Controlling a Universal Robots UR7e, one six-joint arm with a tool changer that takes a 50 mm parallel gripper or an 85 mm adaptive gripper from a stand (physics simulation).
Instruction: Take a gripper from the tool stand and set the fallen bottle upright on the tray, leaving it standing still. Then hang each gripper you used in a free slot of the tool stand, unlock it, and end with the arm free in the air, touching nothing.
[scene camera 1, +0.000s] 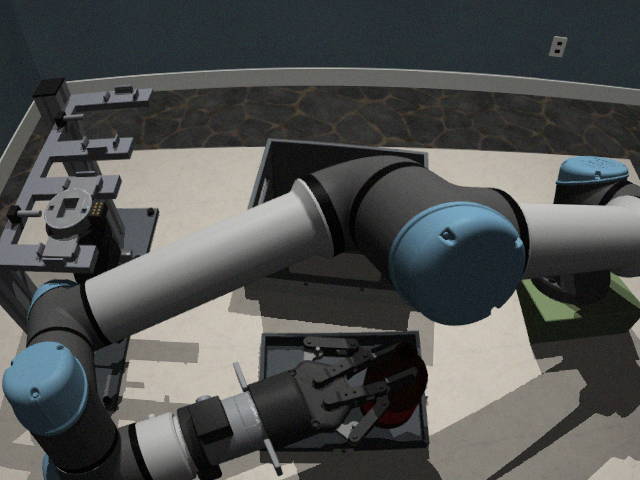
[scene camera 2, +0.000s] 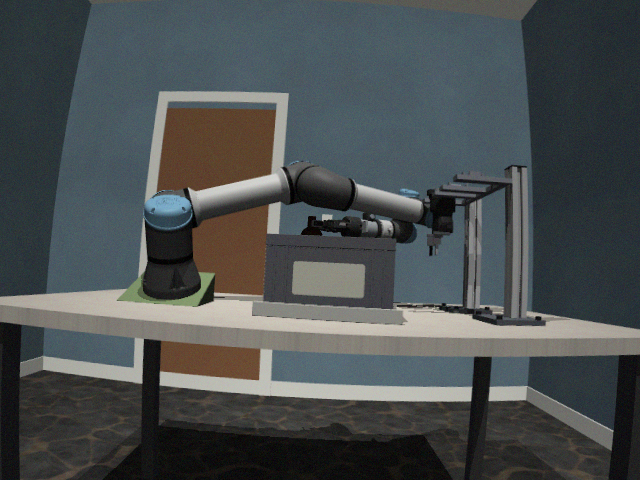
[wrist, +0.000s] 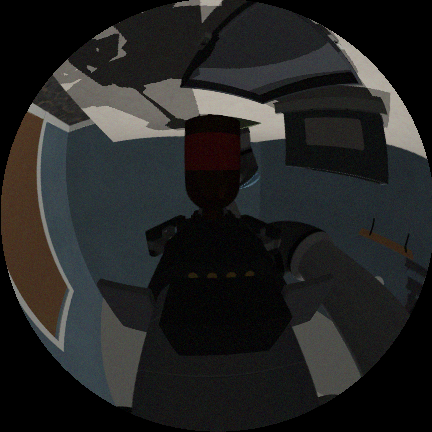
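I can see a glass bottle here, and there's a tool stand and a gripper as well.
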